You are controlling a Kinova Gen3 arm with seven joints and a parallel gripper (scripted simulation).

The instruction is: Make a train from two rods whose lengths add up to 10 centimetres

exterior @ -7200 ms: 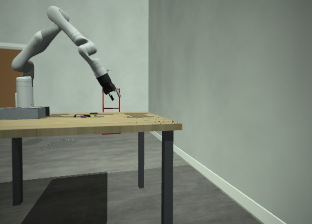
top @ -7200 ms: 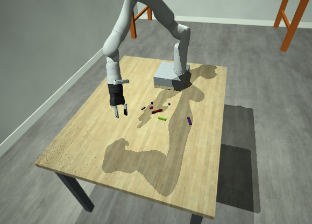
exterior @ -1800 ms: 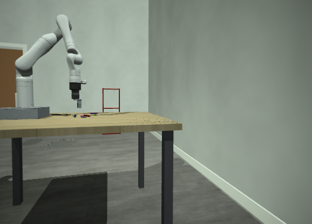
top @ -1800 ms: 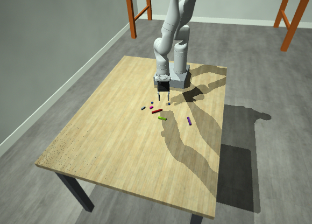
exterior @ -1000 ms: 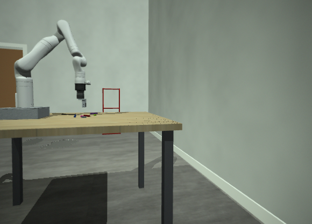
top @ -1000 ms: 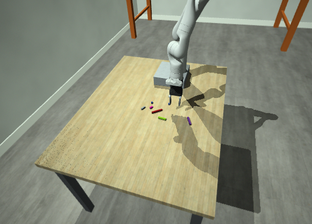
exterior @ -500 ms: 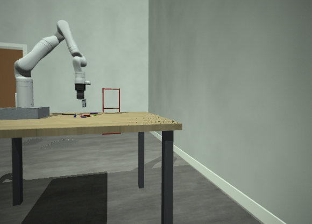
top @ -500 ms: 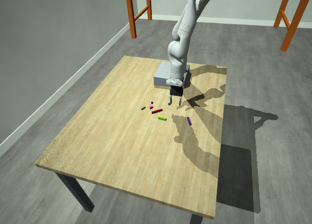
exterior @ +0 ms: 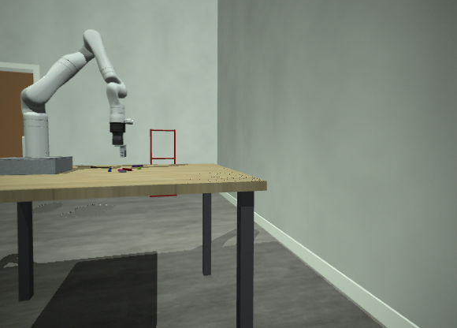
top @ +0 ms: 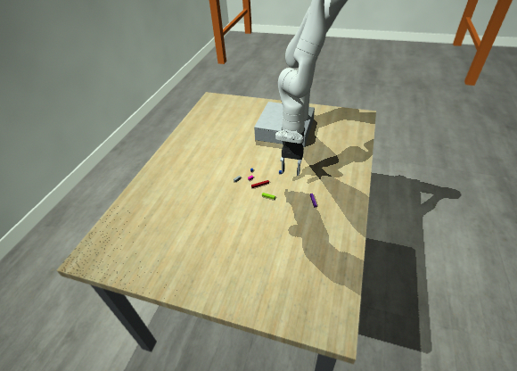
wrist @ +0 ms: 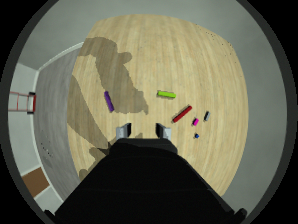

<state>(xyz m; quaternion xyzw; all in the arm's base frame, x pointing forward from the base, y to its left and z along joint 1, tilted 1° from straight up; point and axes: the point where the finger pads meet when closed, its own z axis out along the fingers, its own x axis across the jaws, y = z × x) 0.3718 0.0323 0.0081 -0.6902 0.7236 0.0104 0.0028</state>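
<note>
My gripper is now 21 cm to the left of the grey rod, 7 cm above it and 1 cm short of it. Round my hand: purple rod (10 cm to the left, 7 cm below, 7 cm ahead); then lime rod (8 cm ahead, 7 cm to the right, 7 cm below); then red rod (11 cm to the right, 7 cm below, 2 cm ahead).
</note>
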